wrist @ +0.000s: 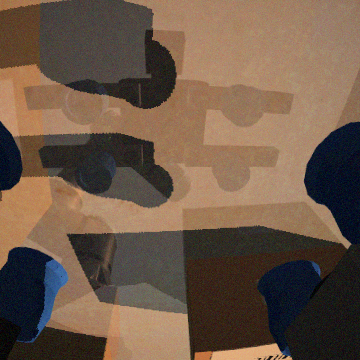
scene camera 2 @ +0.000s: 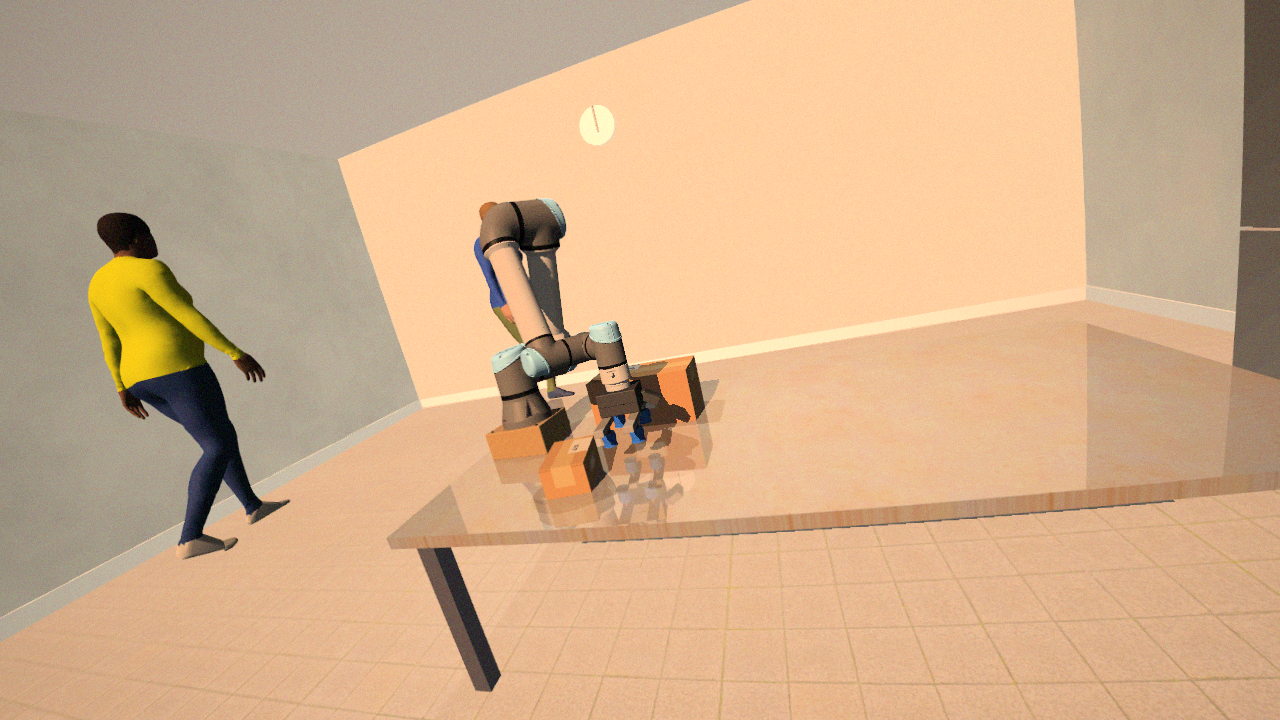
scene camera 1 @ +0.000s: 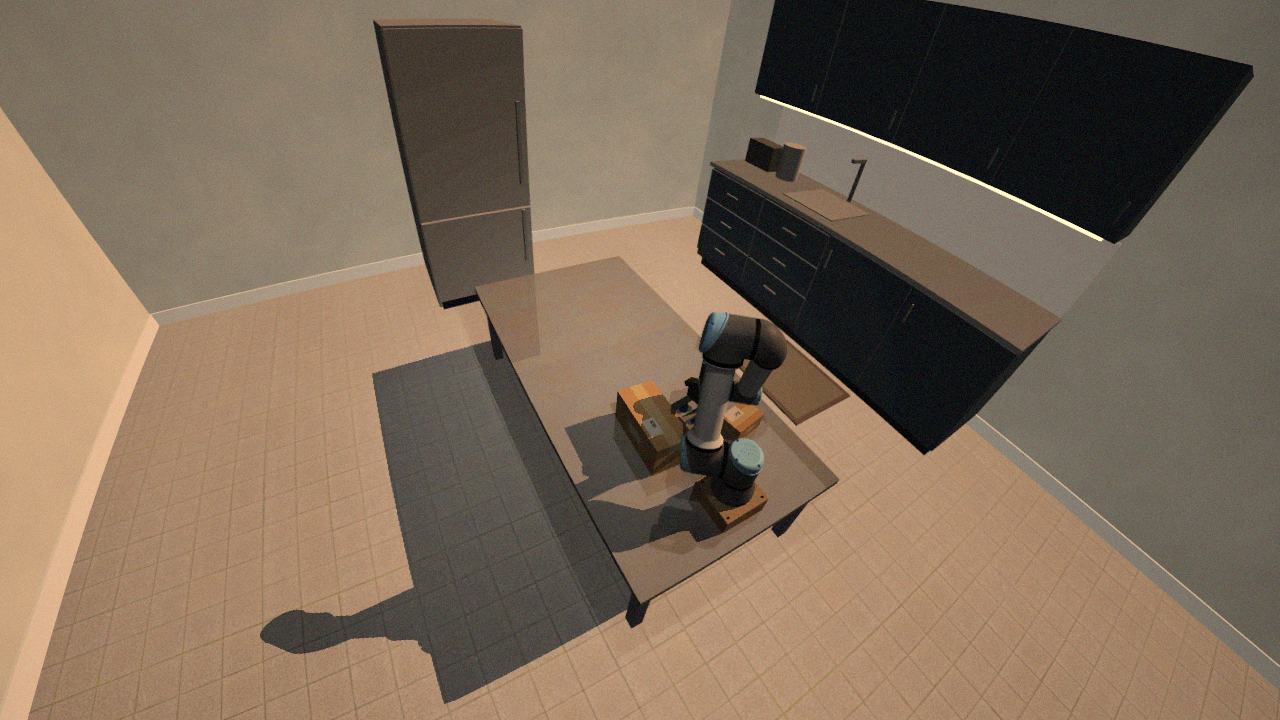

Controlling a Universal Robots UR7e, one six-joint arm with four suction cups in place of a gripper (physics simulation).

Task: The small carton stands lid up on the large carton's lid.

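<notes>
The small carton stands on the table beside the arm, with a pale label on its upper face. The large brown taped carton stands apart from it on the table, on the other side of my gripper, partly hidden behind the gripper in the second scene view. My gripper hangs between the two cartons with its blue cups pointing down, low above the table. No carton hangs from the cups. The arm hides part of both cartons in the first scene view.
The cartons and the arm's wooden base share the table. A person in yellow stands left of the table. A person in blue stands behind the arm. A counter and a fridge stand beyond the table.
</notes>
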